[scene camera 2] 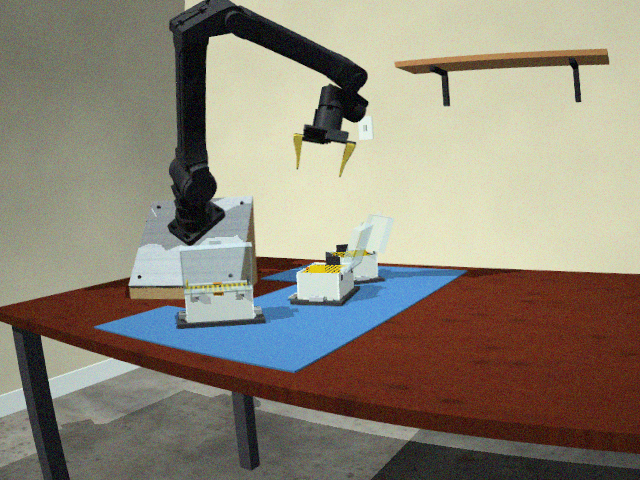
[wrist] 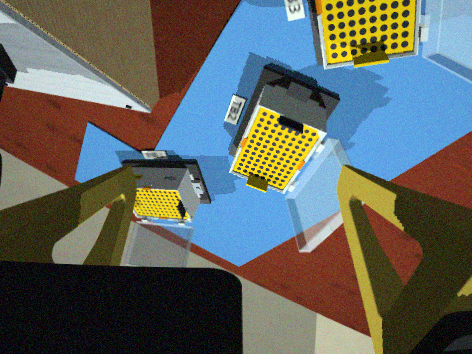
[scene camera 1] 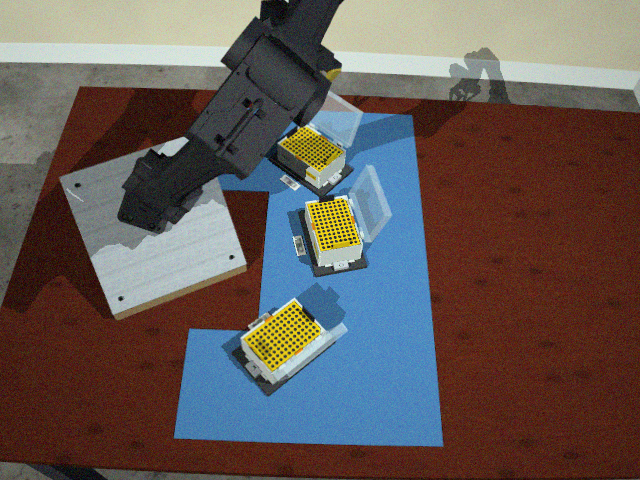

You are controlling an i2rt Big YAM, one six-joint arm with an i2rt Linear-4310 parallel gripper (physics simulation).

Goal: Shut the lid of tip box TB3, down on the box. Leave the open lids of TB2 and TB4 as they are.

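Frame: origin at the arm's base, x ahead, y left, z up, level; millimetres.
Where they show: gripper, fingertip midpoint: (scene camera 2: 318, 172) (wrist: 236, 176); arm's base, origin of the base link: (scene camera 2: 197, 222) (scene camera 1: 150, 195).
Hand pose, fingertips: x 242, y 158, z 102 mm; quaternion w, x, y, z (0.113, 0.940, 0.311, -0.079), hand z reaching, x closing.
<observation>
Things, the pixels of their centre, and the offset from my fingertips. "*": a spot on its surface instead. Level surfaces: height alone.
- TB2, body centre: (wrist: 272, 156) (scene camera 1: 333, 221) (scene camera 2: 325, 265) 91 mm ahead, 118 mm right, 188 mm down
- third box, body centre: (scene camera 1: 307, 158) (scene camera 2: 346, 265) 24 mm ahead, 63 mm left, 219 mm down
- open lid, surface spot: (scene camera 1: 338, 121) (scene camera 2: 379, 237) * 83 mm ahead, 122 mm left, 158 mm down
- blue mat, its level: 252 mm down
- red-brown table, its level: 255 mm down
TB3, white with a yellow rack (scene camera 1: 281, 335) (scene camera 2: 217, 307) (wrist: 372, 25), stands nearest scene camera 2; its clear lid (scene camera 1: 320, 351) (scene camera 2: 217, 266) (wrist: 457, 40) is raised open. TB2 (scene camera 1: 334, 224) (scene camera 2: 320, 286) (wrist: 282, 145) is the middle box, its lid (scene camera 1: 369, 204) (scene camera 2: 360, 240) (wrist: 320, 195) open. The third box (scene camera 1: 310, 149) (scene camera 2: 367, 266) (wrist: 160, 202), label unreadable, also has an open lid (scene camera 1: 338, 121) (scene camera 2: 381, 232) (wrist: 160, 245). My gripper (scene camera 2: 318, 172) (wrist: 236, 176) is open and empty, high above the boxes; the arm mostly hides it in scene camera 1.
The boxes stand in dark holders on a blue mat (scene camera 1: 387, 361) (scene camera 2: 310, 341) (wrist: 225, 235) on the red-brown table (scene camera 1: 516, 258) (scene camera 2: 491, 335). The arm stands on a tilted grey block (scene camera 1: 170, 268) (scene camera 2: 165, 263) beside the mat. A wall shelf (scene camera 2: 501, 60) hangs behind.
</observation>
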